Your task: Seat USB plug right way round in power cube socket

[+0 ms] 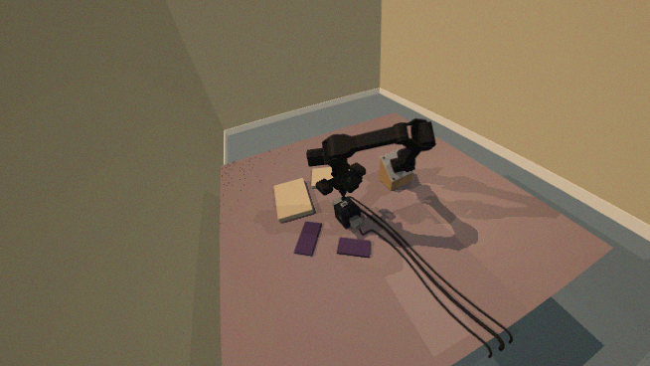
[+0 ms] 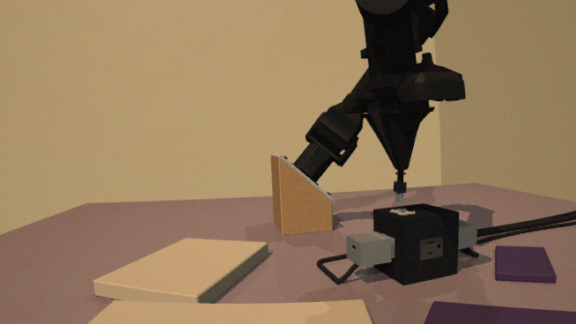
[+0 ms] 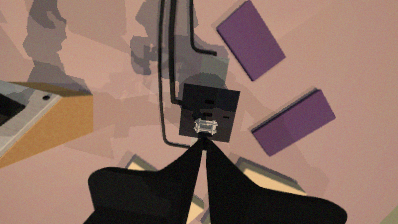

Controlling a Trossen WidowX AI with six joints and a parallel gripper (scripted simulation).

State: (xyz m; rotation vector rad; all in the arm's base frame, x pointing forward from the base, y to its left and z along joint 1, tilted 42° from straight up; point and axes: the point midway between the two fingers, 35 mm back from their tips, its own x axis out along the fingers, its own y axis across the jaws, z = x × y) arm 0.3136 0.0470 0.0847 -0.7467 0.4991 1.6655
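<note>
Right now the small USB plug is 2 cm below my gripper tip. The rest, counted from my gripper tip: pale USB socket: 6 cm below.
</note>
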